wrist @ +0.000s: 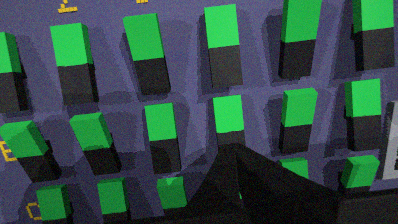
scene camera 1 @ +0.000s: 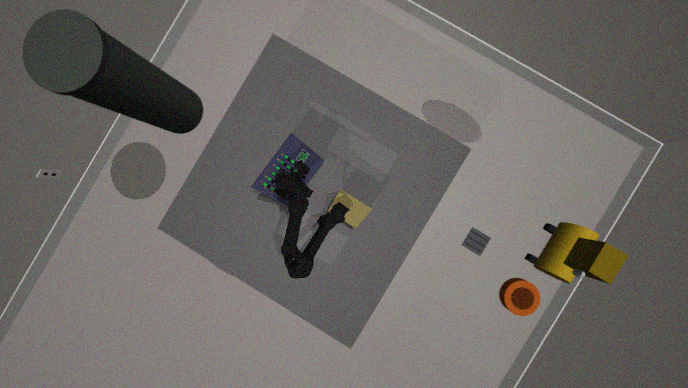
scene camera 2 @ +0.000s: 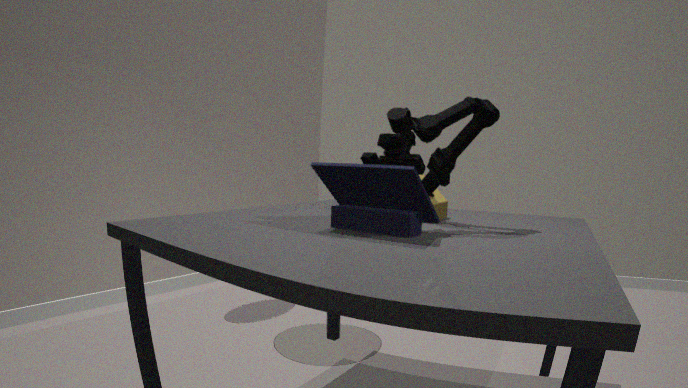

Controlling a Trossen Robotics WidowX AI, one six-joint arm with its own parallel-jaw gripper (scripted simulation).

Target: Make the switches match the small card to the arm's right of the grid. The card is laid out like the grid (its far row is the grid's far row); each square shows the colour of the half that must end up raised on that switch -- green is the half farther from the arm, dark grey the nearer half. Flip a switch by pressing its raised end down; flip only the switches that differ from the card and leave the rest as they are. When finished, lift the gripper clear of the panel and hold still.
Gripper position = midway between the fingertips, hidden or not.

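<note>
Switch [wrist: 228,114] in view. Gripper [scene camera 2: 381,185] shut, holding nothing; visible in the wrist view [wrist: 231,152] too.
</note>
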